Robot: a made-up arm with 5 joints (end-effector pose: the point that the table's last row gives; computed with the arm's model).
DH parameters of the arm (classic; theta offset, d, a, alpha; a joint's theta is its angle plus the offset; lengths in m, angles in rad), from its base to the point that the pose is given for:
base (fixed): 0 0 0.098 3.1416
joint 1: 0 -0.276 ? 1.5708
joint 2: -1.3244 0 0.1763 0
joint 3: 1.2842 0 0.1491 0
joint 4: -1.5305 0.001 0 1.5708
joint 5: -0.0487 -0.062 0 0
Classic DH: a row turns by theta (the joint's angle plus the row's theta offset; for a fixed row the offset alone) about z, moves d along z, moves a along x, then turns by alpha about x.
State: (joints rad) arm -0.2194 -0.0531 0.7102 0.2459 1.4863
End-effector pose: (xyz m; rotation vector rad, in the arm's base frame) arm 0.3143 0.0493 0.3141 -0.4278 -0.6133 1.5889
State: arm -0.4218 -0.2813 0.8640 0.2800 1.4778
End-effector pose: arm 0.2708 0.0786 0.3281 -0.3936 -0.7144 1.7632
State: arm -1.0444 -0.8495 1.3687 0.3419 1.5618
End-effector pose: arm 0.1477 0.0876 0.3054 -0.2174 -0.9106 2.4201
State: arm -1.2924 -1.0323 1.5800 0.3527 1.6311
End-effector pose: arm 0.1169 0.0696 0.2796 -0.1384 -0.9480 2.7263
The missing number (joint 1, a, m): 0.028
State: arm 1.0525 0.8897 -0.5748 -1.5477 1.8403
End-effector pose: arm 0.2732 -0.3053 0.3683 -2.7900 -0.4181 0.1739
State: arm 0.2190 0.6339 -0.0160 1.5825 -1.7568
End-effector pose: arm 0.3445 -0.0538 0.2568 -0.5328 0.5245 -1.9467
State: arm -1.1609 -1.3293 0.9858 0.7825 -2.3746
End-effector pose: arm 0.1236 0.0615 0.3881 1.1736 0.2641 -1.1177
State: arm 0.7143 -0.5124 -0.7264 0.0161 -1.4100
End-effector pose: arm 0.1332 -0.0292 0.6472 1.0709 -2.7430 -0.4584
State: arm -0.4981 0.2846 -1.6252 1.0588 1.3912
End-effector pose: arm 0.2776 0.0988 0.5917 -0.8428 -1.8763 1.2303
